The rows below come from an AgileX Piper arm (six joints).
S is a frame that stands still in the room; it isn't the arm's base.
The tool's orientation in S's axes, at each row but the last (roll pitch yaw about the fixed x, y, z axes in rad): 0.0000, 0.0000, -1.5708; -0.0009, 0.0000, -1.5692; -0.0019, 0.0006, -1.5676; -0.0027, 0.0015, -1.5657; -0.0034, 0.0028, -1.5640; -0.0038, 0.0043, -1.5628
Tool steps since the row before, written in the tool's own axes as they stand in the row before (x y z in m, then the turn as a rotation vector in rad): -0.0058, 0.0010, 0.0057, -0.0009, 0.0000, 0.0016; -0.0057, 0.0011, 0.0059, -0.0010, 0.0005, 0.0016; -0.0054, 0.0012, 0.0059, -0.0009, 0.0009, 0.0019; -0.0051, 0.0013, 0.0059, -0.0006, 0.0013, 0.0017; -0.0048, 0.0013, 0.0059, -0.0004, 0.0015, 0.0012; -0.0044, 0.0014, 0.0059, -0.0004, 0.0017, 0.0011
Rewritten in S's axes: 0.0010, 0.0058, 0.0057, 0.0000, 0.0009, 0.0016; 0.0011, 0.0057, 0.0059, 0.0005, 0.0010, 0.0016; 0.0012, 0.0054, 0.0059, 0.0009, 0.0009, 0.0019; 0.0013, 0.0051, 0.0059, 0.0013, 0.0006, 0.0017; 0.0013, 0.0048, 0.0059, 0.0015, 0.0004, 0.0012; 0.0014, 0.0044, 0.0059, 0.0017, 0.0004, 0.0011
